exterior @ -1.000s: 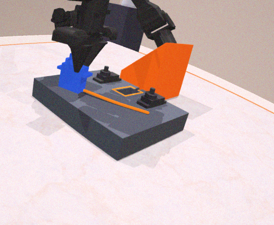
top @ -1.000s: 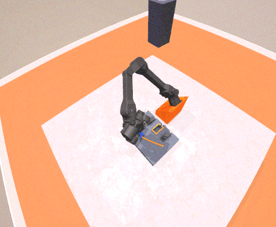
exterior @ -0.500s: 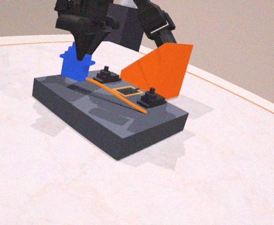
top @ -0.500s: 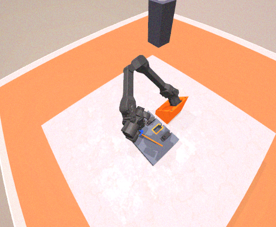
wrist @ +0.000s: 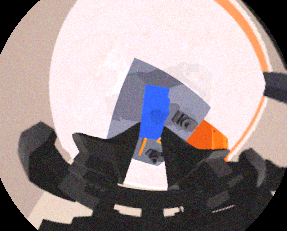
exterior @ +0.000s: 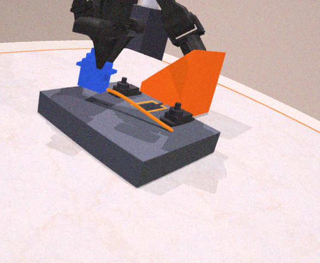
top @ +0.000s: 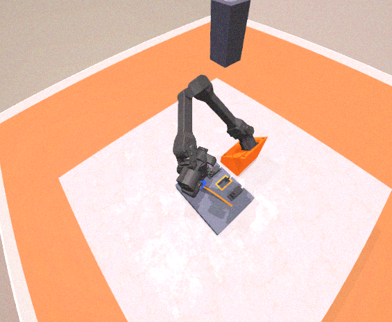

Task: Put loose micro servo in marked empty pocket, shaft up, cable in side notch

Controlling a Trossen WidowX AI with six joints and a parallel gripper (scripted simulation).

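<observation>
The grey deck is 60 mm to the left of my gripper tip and 100 mm below it.
</observation>
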